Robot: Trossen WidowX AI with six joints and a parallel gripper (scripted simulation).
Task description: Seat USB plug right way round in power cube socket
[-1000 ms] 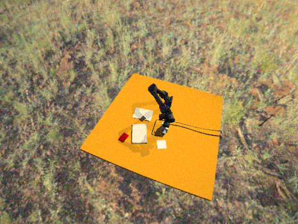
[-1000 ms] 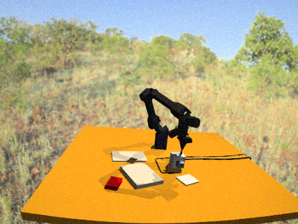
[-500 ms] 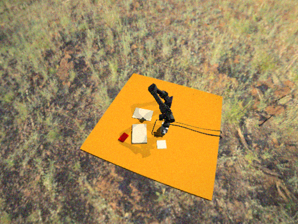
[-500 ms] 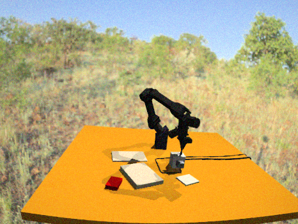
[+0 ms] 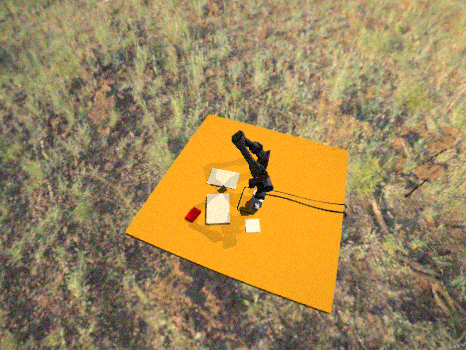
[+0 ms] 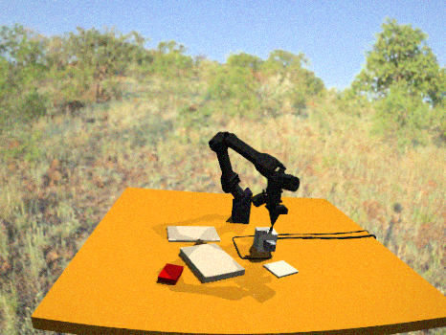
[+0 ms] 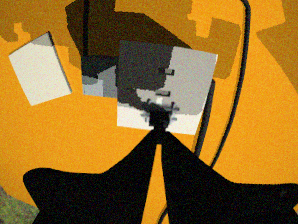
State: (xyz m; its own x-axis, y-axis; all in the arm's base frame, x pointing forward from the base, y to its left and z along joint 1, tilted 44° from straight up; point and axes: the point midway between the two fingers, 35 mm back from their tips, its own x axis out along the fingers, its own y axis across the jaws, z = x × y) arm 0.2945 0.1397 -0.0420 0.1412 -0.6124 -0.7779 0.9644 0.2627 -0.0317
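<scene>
Right now the black USB plug is 20 mm below my gripper tip. The rest, counted from my gripper tip: red block 340 mm to the right, 310 mm ahead, 90 mm below; then white tile 180 mm ahead, 100 mm below, 30 mm to the left; then thick white slab 220 mm to the right, 190 mm ahead, 90 mm below.
</scene>
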